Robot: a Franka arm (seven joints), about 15 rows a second.
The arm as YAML. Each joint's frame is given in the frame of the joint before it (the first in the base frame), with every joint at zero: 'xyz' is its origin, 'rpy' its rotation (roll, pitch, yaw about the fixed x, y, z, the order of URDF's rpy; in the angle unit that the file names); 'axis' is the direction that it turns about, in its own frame. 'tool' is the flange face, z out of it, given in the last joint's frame.
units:
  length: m
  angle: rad
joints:
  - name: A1
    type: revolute
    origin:
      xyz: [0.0, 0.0, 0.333]
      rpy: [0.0, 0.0, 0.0]
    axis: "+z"
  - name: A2
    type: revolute
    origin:
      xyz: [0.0, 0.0, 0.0]
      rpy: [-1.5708, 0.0, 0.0]
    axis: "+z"
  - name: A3
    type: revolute
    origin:
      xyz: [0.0, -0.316, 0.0]
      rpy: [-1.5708, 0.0, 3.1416]
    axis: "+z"
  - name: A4
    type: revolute
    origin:
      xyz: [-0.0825, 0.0, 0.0]
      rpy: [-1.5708, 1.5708, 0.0]
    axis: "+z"
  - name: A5
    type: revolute
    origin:
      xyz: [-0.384, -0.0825, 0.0]
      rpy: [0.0, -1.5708, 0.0]
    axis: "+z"
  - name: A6
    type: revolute
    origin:
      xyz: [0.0, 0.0, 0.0]
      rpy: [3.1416, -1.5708, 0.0]
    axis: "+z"
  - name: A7
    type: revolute
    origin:
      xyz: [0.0, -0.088, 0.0]
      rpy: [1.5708, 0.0, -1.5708]
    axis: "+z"
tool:
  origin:
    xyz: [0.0, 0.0, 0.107]
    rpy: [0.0, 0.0, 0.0]
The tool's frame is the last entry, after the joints.
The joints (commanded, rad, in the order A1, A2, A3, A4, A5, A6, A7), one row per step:
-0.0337, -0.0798, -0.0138, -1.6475, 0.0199, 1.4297, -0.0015
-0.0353, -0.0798, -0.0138, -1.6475, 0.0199, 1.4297, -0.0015
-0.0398, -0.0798, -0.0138, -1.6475, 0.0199, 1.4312, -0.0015
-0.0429, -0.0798, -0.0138, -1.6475, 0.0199, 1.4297, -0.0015
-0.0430, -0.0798, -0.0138, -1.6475, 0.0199, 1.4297, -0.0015
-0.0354, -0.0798, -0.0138, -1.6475, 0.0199, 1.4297, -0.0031
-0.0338, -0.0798, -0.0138, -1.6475, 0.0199, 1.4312, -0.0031
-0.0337, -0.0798, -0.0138, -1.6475, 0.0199, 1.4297, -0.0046
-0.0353, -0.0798, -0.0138, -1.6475, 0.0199, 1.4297, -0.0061
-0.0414, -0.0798, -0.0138, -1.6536, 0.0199, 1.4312, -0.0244
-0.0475, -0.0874, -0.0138, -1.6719, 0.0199, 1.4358, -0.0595
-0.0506, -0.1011, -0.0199, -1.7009, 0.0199, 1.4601, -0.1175
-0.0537, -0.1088, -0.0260, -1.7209, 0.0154, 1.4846, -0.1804
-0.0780, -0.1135, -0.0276, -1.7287, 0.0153, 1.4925, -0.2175
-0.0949, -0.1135, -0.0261, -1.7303, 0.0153, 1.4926, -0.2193
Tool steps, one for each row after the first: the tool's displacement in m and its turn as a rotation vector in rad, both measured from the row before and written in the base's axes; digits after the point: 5 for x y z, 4 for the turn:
-0.00004, -0.00082, 0.00000, 0.0000, 0.0000, -0.0016
0.00007, -0.00232, 0.00011, -0.0001, -0.0015, -0.0045
-0.00026, -0.00158, -0.00011, 0.0001, 0.0015, -0.0031
0.00000, -0.00005, 0.00000, 0.0000, 0.0000, -0.0001
0.00019, 0.00390, 0.00000, 0.0002, 0.0000, 0.0092
0.00021, 0.00081, 0.00011, -0.0001, -0.0015, 0.0016
-0.00017, 0.00006, -0.00011, 0.0003, 0.0015, 0.0016
-0.00004, -0.00082, 0.00000, 0.0002, 0.0000, -0.0001
-0.00019, -0.00312, -0.00267, 0.0028, 0.0041, 0.0120
-0.00249, -0.00301, -0.00413, 0.0055, 0.0051, 0.0285
-0.00251, -0.00476, -0.00454, 0.0084, -0.0108, 0.0477
-0.00059, -0.00539, -0.00351, 0.0037, -0.0137, 0.0529
-0.00195, -0.01312, -0.00063, 0.0043, -0.0059, 0.0108
-0.00094, -0.00772, -0.00073, 0.0002, 0.0014, -0.0136

